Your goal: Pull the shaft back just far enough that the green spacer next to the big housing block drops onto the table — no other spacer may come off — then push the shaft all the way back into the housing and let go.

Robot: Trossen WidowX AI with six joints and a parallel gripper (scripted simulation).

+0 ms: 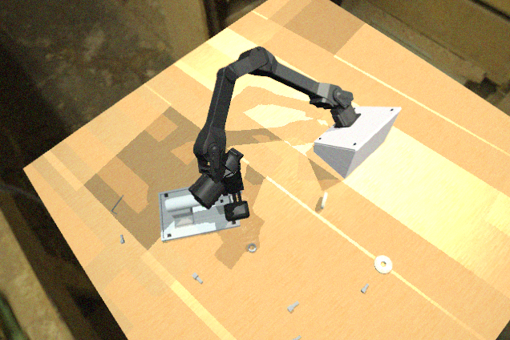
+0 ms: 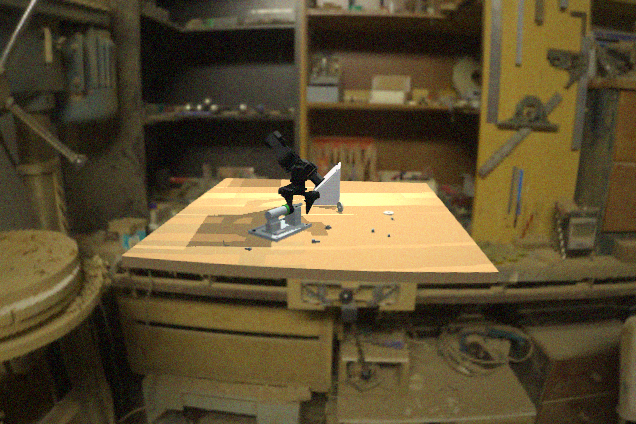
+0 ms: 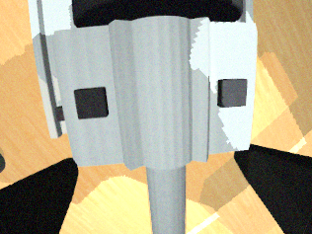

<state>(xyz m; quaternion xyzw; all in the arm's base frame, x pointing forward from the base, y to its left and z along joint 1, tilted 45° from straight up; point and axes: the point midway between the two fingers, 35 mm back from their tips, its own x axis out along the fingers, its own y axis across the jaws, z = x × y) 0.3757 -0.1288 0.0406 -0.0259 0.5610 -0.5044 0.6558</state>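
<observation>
The grey shaft is 60 mm ahead of my gripper tip, 50 mm to the right of it and 30 mm above it. The rest, counted from my gripper tip: green spacer: 70 mm ahead, 60 mm to the right, 30 mm above; then allen key: 280 mm to the right, 250 mm ahead, 50 mm below.
</observation>
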